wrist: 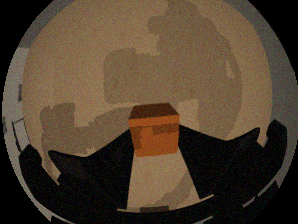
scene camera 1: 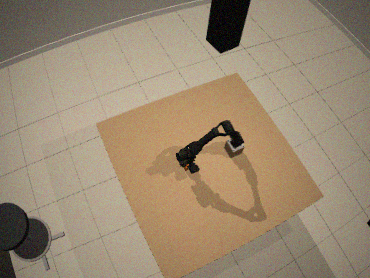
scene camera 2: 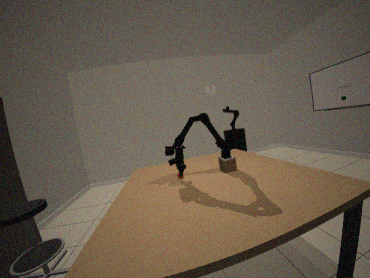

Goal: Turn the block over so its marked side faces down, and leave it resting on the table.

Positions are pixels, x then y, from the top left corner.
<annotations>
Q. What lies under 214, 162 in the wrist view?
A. My gripper.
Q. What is my gripper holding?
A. An orange block.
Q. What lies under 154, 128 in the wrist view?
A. An orange block.
</annotations>
